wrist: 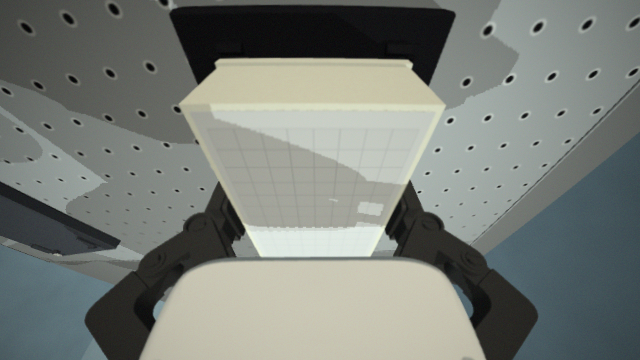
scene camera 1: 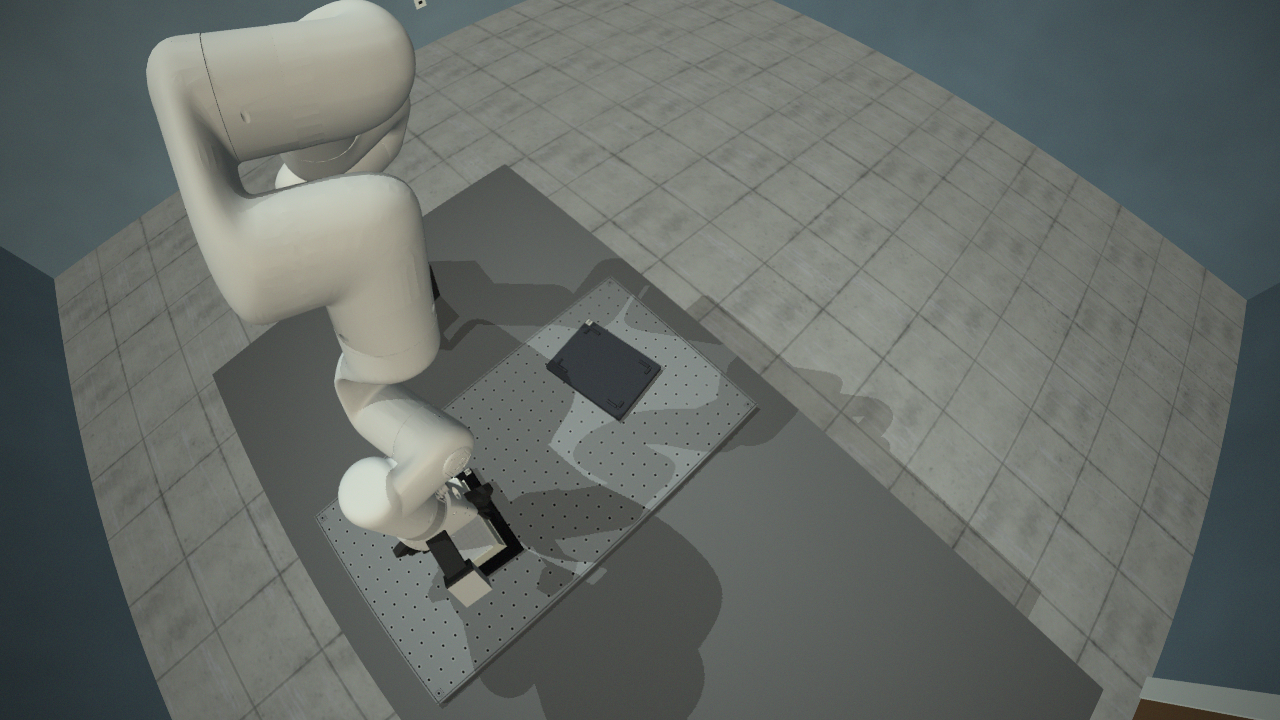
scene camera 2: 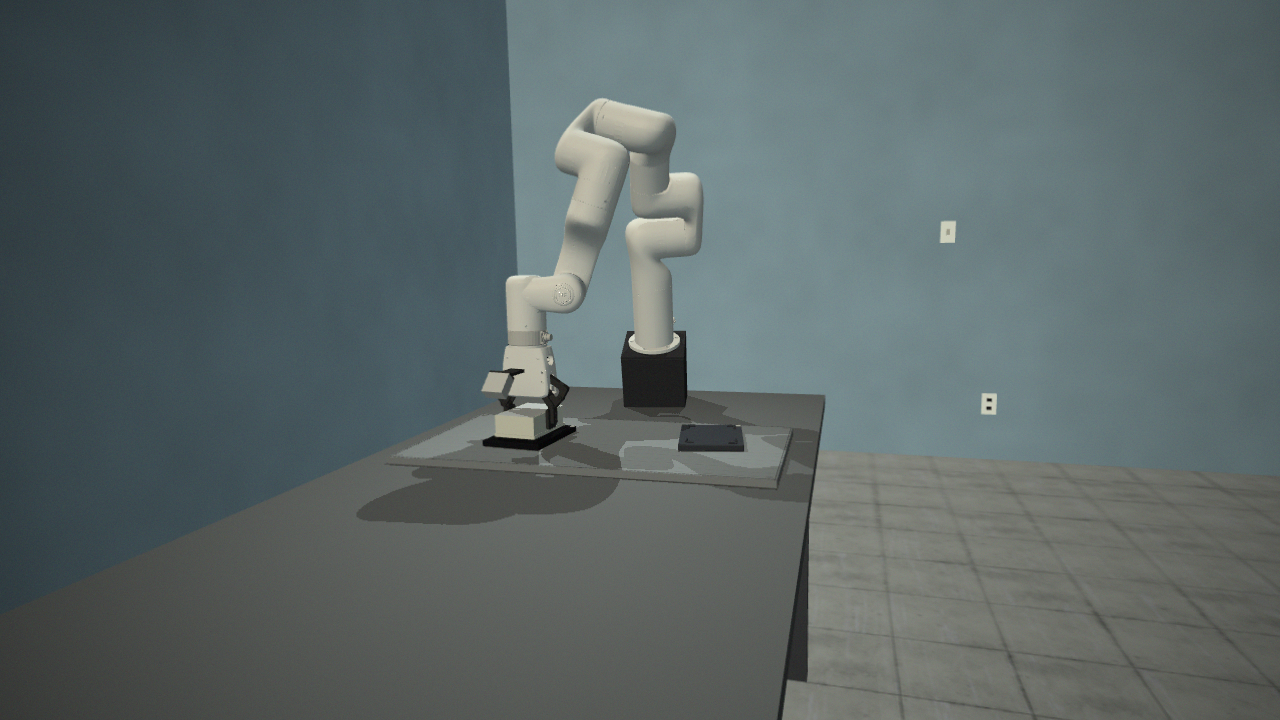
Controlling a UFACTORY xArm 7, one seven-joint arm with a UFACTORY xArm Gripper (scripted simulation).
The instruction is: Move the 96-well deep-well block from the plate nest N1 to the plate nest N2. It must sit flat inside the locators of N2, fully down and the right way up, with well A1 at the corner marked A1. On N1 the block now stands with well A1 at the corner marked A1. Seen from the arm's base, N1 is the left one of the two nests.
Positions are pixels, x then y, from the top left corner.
Labels:
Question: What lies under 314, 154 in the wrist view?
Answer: A cream 96-well deep-well block.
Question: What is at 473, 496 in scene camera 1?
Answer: The gripper.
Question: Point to a black plate nest N2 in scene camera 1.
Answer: At 498, 560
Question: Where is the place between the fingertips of the gripper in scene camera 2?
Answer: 530, 426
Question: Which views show the cream 96-well deep-well block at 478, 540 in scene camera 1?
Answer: The wrist view, scene camera 1 and scene camera 2: all of them.

